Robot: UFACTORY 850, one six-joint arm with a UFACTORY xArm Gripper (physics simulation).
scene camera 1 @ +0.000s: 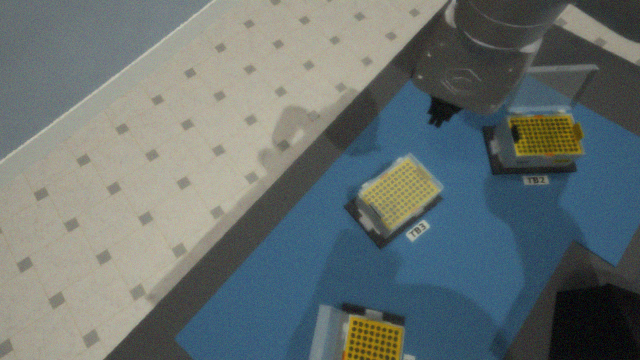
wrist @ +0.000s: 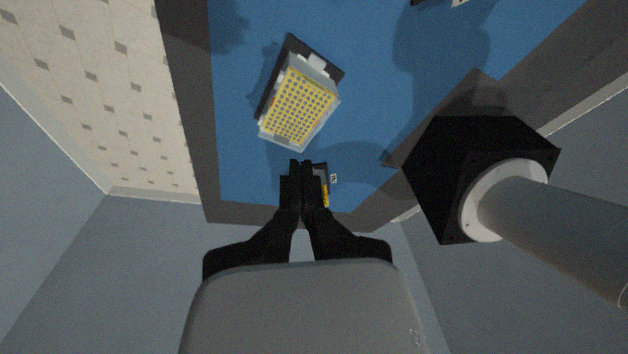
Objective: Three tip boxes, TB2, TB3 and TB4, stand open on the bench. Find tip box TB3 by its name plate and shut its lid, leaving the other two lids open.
In view: my gripper [scene camera 1: 436, 117] and a blue mat [wrist: 398, 68].
My gripper also shows in the wrist view [wrist: 299, 170].
